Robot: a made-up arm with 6 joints. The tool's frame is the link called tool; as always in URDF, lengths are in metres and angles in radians. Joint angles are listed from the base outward.
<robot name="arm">
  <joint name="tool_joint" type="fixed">
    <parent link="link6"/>
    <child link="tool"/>
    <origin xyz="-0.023 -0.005 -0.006" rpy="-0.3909 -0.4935 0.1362"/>
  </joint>
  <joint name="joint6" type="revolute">
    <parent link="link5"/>
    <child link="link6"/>
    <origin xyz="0.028 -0.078 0.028" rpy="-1.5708 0 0"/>
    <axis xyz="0 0 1"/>
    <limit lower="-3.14" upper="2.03"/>
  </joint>
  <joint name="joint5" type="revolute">
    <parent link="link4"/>
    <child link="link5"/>
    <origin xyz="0.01 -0.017 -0.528" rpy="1.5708 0 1.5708"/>
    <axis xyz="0 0 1"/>
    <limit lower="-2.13" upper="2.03"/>
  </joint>
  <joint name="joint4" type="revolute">
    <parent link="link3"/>
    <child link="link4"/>
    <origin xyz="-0.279 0.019 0.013" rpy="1.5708 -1.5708 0"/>
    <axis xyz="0 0 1"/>
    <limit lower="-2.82" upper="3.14"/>
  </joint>
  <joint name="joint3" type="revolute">
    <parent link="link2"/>
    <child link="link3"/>
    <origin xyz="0.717 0.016 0.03" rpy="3.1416 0 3.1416"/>
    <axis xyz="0 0 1"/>
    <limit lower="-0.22" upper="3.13"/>
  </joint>
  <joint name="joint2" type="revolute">
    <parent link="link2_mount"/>
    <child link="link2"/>
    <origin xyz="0.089 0.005 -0.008" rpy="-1.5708 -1.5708 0"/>
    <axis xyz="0 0 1"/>
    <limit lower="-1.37" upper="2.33"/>
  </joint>
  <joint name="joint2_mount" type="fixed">
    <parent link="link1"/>
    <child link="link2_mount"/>
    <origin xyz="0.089 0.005 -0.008"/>
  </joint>
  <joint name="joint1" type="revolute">
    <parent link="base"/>
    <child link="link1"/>
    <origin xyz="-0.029 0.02 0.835"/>
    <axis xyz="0 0 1"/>
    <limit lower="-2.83" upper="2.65"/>
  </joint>
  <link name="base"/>
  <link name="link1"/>
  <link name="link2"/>
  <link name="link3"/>
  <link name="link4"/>
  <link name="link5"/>
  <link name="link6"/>
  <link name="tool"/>
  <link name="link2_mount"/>
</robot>
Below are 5 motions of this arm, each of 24 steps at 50 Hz.
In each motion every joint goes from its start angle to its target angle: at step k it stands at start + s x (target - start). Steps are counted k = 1, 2, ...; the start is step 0. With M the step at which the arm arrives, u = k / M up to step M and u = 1 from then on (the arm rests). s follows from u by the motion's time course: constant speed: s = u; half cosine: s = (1 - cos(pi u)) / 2; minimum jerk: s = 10 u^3 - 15 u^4 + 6 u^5.
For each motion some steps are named. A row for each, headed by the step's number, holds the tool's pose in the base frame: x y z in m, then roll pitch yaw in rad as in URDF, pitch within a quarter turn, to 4 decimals.
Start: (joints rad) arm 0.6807 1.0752 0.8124 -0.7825 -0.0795 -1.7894
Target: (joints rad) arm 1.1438 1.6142 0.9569 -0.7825 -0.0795 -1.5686
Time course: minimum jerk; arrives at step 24
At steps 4, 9, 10, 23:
4: 1.1165 0.9972 1.2221 0.3741 0.5053 -1.6838
9: 1.0282 1.1476 1.0707 0.3430 0.4052 -1.5668
10: 0.9958 1.1885 1.0247 0.3336 0.3757 -1.5306
23: 0.6013 1.4450 0.5979 0.2367 0.1156 -1.1720

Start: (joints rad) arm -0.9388 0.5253 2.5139 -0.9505 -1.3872 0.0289
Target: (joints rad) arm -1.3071 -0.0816 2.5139 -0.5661 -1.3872 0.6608
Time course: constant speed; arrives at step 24
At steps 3, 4, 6, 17, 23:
3: 0.0756 0.0002 1.8716 -2.8783 -0.4137 2.5562
4: 0.0598 0.0191 1.8694 -2.8559 -0.3730 2.5062
6: 0.0299 0.0583 1.8631 -2.8178 -0.2901 2.4101
17: -0.0862 0.2970 1.7826 -2.7449 0.1763 1.9219
23: -0.1120 0.4332 1.7059 -2.7989 0.4146 1.6374

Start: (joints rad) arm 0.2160 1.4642 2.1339 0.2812 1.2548 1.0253
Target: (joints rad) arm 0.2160 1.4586 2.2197 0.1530 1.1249 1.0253
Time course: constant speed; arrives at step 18
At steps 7, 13, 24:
7: 1.0335 0.2369 1.5166 2.4060 0.7725 1.8686
13: 1.0195 0.2302 1.5241 2.4172 0.7334 1.8977
24: 1.0077 0.2247 1.5300 2.4256 0.7021 1.9230

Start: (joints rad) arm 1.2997 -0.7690 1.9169 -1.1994 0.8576 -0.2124
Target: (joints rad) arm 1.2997 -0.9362 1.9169 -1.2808 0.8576 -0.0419
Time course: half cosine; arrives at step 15
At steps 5, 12, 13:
5: -0.2606 -0.9359 1.3278 -1.7310 0.4505 1.0591
12: -0.2733 -0.9809 1.2033 -1.6937 0.4280 1.0932
13: -0.2742 -0.9839 1.1931 -1.6909 0.4262 1.0958

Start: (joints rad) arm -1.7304 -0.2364 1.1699 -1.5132 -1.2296 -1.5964
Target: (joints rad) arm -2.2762 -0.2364 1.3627 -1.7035 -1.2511 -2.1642
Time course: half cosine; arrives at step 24
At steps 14, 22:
14: 0.1758 0.1557 2.1352 1.3507 0.4045 -2.4358
22: 0.2272 0.1494 2.1208 1.2835 0.5119 -2.5274

